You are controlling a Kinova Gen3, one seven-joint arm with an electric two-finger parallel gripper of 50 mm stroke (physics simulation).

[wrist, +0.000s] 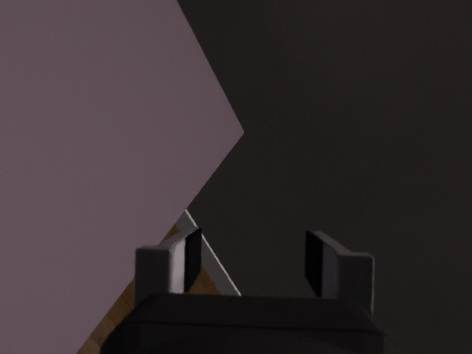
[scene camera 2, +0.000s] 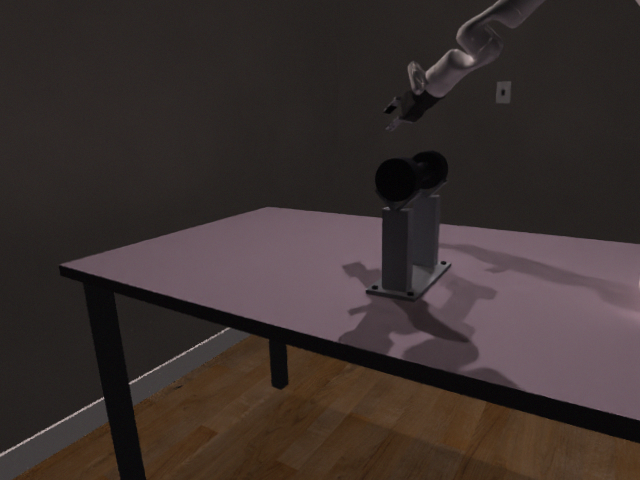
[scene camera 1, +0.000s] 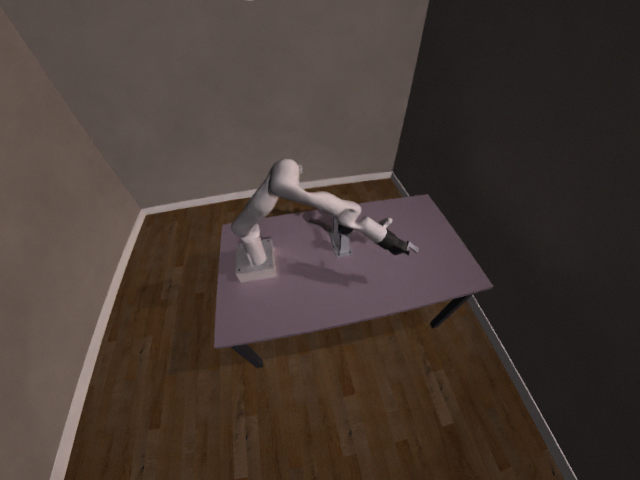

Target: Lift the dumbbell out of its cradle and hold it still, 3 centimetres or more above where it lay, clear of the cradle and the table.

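Places are measured from the arm's base along level axes (x ahead, y left, z up), in millimetres.
Pixels of known places: gripper, between the fingertips: point(wrist: 252, 251) point(scene camera 2: 387, 120) point(scene camera 1: 413, 252); arm's base, origin of its link: point(scene camera 1: 257, 258).
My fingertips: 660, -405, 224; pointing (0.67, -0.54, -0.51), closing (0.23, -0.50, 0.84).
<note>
Ahead of a thing's pixels: the offset from my fingertips to its top centre, as dx, dy, dz. "*": to the spot under its first point. Level surfaces: height alone.
The black dumbbell {-154, +412, -63} point(scene camera 2: 397, 179) lies level in the V-shaped tops of its grey cradle point(scene camera 2: 397, 248) point(scene camera 1: 343, 245) in the scene camera 2 view; its near round head hides part of the handle. In the scene camera 1 view, the arm covers most of the dumbbell, and a dark end {* -177, +316, -99} point(scene camera 1: 345, 229) shows under it. My gripper point(scene camera 1: 414, 248) point(scene camera 2: 389, 119) point(wrist: 252, 251) is open and empty, tilted, in the air above the level of the dumbbell and apart from it. The dumbbell and cradle do not show in the wrist view.
The cradle's two posts rise from a base plate bolted on the mauve table {dz -319} point(scene camera 1: 310, 304) point(scene camera 2: 232, 258) point(wrist: 100, 150). The arm's base point(scene camera 1: 255, 268) stands at the table's left end in the scene camera 1 view. A dark wall point(scene camera 1: 542, 155) point(wrist: 375, 125) stands beyond the table's far end.
</note>
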